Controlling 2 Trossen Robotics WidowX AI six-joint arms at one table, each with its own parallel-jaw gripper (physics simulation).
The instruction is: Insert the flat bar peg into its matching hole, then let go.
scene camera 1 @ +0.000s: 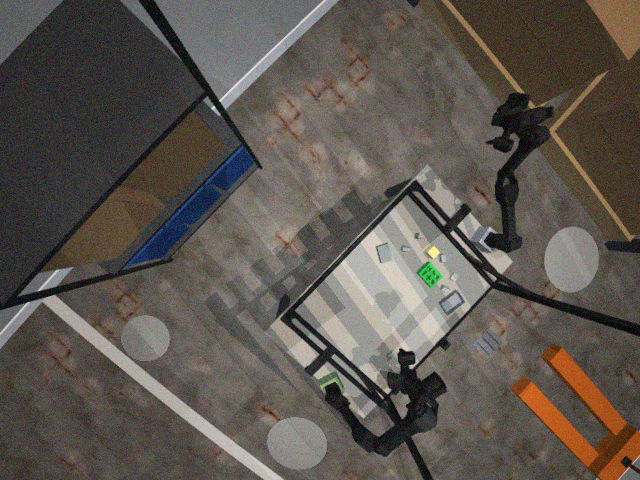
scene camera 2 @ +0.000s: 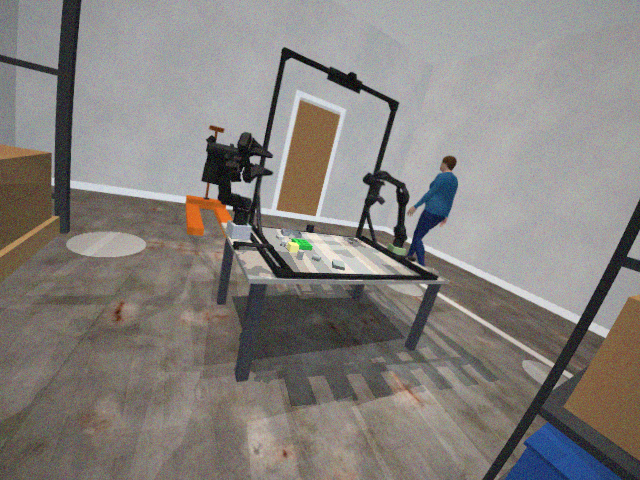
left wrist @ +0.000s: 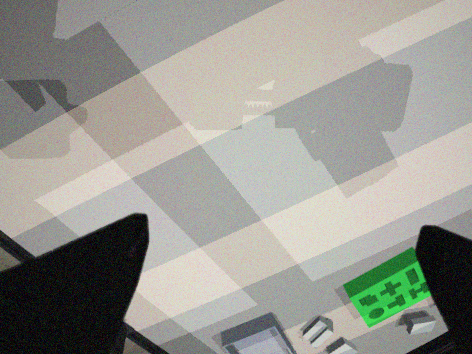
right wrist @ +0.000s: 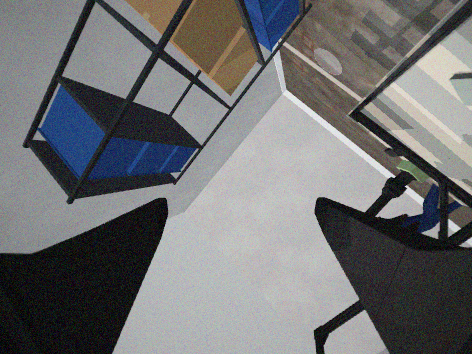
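Note:
The green hole board lies on the far right part of the table. Several small grey pegs lie around it, such as one peg and another peg; I cannot tell which is the flat bar. My left gripper is open and empty above the table's near end, well short of the board; only one finger shows in its wrist view. My right gripper is open and empty, raised high off the table and facing the room.
A yellow block, a grey slab and a grey tray lie on the table. A black camera frame spans it. Orange stands, blue shelf bins and a walking person are around.

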